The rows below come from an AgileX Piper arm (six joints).
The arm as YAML. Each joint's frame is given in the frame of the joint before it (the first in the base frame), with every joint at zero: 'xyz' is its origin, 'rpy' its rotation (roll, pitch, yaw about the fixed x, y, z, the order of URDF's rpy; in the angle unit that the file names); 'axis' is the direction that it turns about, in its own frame. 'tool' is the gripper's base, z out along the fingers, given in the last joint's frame.
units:
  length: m
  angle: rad
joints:
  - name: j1
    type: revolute
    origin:
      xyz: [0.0, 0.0, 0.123]
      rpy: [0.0, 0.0, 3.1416]
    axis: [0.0, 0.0, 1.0]
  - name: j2
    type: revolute
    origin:
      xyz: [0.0, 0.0, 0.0]
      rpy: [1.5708, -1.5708, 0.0]
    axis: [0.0, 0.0, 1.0]
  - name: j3
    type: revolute
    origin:
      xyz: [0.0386, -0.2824, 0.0]
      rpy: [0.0, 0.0, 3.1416]
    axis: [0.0, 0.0, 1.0]
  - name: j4
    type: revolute
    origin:
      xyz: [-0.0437, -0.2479, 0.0]
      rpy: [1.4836, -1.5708, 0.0]
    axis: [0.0, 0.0, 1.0]
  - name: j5
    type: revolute
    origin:
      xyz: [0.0, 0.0, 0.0]
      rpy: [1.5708, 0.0, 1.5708]
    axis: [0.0, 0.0, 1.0]
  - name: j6
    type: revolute
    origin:
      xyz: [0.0, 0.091, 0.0]
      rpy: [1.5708, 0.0, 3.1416]
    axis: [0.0, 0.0, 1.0]
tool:
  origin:
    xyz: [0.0, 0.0, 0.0]
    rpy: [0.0, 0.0, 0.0]
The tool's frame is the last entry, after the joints.
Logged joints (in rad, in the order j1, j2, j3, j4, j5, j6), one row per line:
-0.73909, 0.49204, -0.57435, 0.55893, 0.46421, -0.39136
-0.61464, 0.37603, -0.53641, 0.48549, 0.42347, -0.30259
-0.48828, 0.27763, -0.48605, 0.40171, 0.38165, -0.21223
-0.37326, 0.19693, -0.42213, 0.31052, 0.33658, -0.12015
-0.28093, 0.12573, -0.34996, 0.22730, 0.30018, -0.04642
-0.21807, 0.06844, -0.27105, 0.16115, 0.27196, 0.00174
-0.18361, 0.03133, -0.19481, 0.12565, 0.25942, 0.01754
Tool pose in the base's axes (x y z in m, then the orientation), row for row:
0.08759, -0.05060, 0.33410, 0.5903, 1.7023, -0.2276
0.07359, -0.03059, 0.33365, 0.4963, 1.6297, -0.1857
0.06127, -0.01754, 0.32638, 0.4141, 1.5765, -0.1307
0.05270, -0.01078, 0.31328, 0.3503, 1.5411, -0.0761
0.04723, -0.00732, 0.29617, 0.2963, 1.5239, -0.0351
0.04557, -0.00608, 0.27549, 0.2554, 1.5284, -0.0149
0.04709, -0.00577, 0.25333, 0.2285, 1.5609, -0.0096
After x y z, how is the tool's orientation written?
As a rotation vector, in radians.
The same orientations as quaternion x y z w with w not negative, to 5 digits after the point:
0.25623, 0.73891, -0.09879, 0.61530
0.21888, 0.71874, -0.08190, 0.65483
0.18474, 0.70332, -0.05831, 0.68397
0.15744, 0.69265, -0.03420, 0.70305
0.13371, 0.68767, -0.01584, 0.71343
0.11530, 0.69000, -0.00673, 0.71454
0.10277, 0.70200, -0.00432, 0.70471

